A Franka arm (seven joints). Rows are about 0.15 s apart.
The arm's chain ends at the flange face. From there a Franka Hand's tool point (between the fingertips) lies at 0.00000 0.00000 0.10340 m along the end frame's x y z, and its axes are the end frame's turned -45 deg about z.
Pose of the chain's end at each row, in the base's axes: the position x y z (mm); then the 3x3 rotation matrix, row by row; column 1 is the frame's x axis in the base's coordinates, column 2 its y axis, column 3 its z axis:
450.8 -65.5 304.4; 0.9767 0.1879 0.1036; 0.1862 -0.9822 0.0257; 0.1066 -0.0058 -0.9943
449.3 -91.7 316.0; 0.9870 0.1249 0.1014; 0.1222 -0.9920 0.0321; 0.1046 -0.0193 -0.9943
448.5 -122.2 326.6; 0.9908 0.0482 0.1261; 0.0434 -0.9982 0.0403; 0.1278 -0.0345 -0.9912
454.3 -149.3 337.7; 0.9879 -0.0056 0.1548; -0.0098 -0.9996 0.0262; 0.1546 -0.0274 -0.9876
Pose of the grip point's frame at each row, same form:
461.5 -62.8 201.6; 0.5578 0.8235 0.1036; 0.8262 -0.5629 0.0257; 0.0795 0.0713 -0.9943
459.8 -88.4 213.2; 0.6096 0.7862 0.1014; 0.7879 -0.6150 0.0321; 0.0876 0.0603 -0.9943
461.5 -118.0 224.1; 0.6665 0.7347 0.1261; 0.7365 -0.6751 0.0403; 0.1148 0.0660 -0.9912
470.3 -146.6 235.6; 0.7025 0.6946 0.1548; 0.6999 -0.7138 0.0262; 0.1287 0.0899 -0.9876

